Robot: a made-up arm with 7 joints. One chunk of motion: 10 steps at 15 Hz.
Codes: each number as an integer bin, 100 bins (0 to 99) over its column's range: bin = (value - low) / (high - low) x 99, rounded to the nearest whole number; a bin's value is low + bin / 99 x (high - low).
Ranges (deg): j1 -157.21..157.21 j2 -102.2..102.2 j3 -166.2..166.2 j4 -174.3..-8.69 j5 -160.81..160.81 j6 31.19..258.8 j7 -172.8..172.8
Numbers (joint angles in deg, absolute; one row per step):
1: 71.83 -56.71 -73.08 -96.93 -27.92 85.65 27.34
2: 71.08 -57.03 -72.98 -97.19 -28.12 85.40 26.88
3: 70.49 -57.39 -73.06 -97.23 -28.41 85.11 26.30
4: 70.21 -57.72 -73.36 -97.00 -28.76 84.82 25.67
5: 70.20 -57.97 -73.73 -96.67 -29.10 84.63 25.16
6: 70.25 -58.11 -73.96 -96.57 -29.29 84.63 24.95
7: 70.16 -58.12 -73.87 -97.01 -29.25 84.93 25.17
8: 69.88 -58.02 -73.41 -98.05 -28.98 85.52 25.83
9: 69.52 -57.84 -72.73 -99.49 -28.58 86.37 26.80
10: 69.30 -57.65 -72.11 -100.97 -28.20 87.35 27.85
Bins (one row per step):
1: 72 22 28 46 41 24 57
2: 72 22 28 46 41 24 57
3: 72 22 28 46 41 23 57
4: 72 22 28 46 41 23 57
5: 72 21 28 46 41 23 57
6: 72 21 27 46 40 23 57
7: 72 21 27 46 40 23 57
8: 72 21 28 46 41 24 57
9: 71 21 28 45 41 24 57
10: 71 22 28 44 41 24 57

